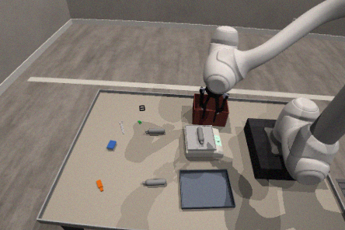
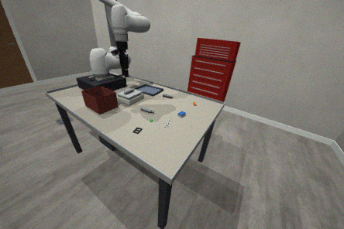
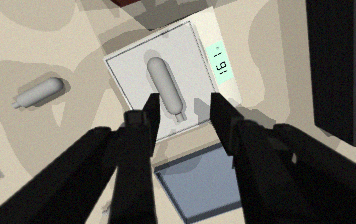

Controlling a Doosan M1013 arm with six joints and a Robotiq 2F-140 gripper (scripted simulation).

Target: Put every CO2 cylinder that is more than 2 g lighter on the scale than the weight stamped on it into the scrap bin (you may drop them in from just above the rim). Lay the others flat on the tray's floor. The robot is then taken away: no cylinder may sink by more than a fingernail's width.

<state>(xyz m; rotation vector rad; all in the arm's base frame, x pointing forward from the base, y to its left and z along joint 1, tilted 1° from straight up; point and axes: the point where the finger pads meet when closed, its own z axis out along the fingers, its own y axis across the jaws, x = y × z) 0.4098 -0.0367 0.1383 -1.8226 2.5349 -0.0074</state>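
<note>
Right now my hand is 180 mm above the scale plate, 20 mm short of it and 10 mm to the right of it. Also, from my hand: blue-grey tray (270 mm to the left, 220 mm below); red scrap bin (220 mm to the right, 200 mm below, 40 mm behind); white scale (190 mm below, 10 mm ahead).
</note>
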